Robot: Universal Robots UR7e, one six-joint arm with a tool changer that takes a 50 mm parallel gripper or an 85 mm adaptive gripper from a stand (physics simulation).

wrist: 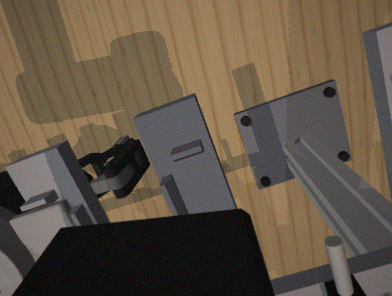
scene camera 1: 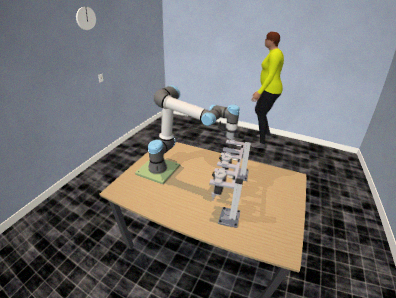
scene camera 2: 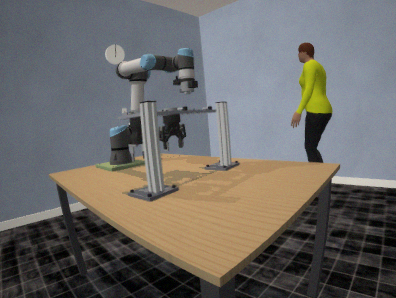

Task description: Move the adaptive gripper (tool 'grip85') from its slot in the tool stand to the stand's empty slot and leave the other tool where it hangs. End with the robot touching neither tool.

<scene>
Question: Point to a tool stand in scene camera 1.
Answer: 229, 217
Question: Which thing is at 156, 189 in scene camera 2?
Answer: A tool stand.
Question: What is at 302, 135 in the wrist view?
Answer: A tool stand.
</scene>
